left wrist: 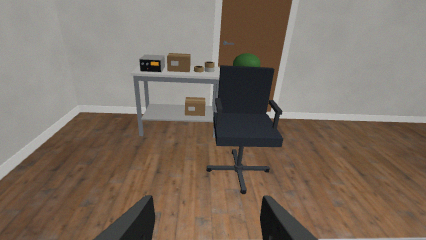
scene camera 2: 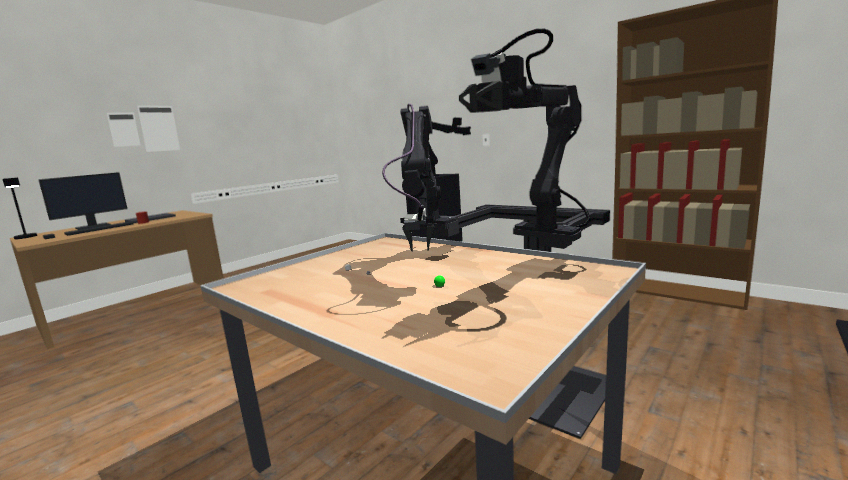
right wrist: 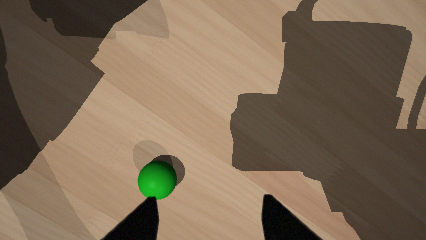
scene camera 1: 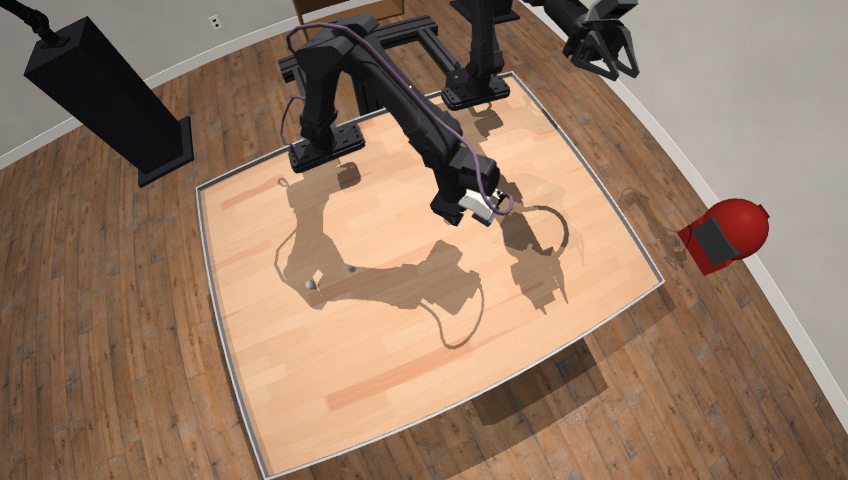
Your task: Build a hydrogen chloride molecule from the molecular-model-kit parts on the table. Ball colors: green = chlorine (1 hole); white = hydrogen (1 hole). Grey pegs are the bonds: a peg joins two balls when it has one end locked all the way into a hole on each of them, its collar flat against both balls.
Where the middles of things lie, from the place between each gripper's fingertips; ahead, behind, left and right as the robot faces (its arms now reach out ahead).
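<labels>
My right hand's 120 mm above the green ball (right wrist: 158, 178), 60 mm past it and 20 mm to the right of it. I can also see my left gripper (scene camera 1: 627, 76), and that gripper's 21 cm to the left of the ball, 11 cm past it and 52 cm above it.
</labels>
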